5 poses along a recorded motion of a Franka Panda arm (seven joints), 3.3 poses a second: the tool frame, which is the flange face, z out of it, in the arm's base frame.
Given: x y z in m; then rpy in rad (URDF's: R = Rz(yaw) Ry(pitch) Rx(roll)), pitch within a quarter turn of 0, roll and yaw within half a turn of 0.
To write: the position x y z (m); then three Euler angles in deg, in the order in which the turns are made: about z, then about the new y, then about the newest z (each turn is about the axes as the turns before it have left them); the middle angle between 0 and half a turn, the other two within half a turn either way. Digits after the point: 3 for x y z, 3 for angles.
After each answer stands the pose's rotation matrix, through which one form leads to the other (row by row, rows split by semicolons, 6 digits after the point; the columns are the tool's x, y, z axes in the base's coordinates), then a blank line. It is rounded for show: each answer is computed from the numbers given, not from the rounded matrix.
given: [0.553 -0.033 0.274 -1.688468 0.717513 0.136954]
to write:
[0.553 -0.033 0.274 102.292 95.075 -48.692]
0.746388 -0.630824 -0.212052; 0.102865 -0.205448 0.973247; -0.657513 -0.748233 -0.088454

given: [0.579 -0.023 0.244 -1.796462 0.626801 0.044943]
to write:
[0.579 -0.023 0.244 100.244 100.441 -53.385]
0.809090 -0.561055 -0.174901; 0.036387 -0.249214 0.967765; -0.586557 -0.789373 -0.181221

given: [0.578 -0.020 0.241 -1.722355 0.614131 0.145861]
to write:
[0.578 -0.020 0.241 103.387 97.088 -54.501]
0.808596 -0.541650 -0.229756; 0.118786 -0.232170 0.965395; -0.576249 -0.807906 -0.123391

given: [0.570 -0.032 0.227 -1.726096 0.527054 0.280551]
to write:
[0.570 -0.032 0.227 110.577 97.683 -59.500]
0.830501 -0.434680 -0.348312; 0.239310 -0.286223 0.927797; -0.502989 -0.853891 -0.133685

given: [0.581 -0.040 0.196 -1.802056 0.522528 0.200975]
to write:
[0.581 -0.040 0.196 108.218 101.456 -59.388]
0.849119 -0.430254 -0.306397; 0.172987 -0.321566 0.930952; -0.499072 -0.843491 -0.198619

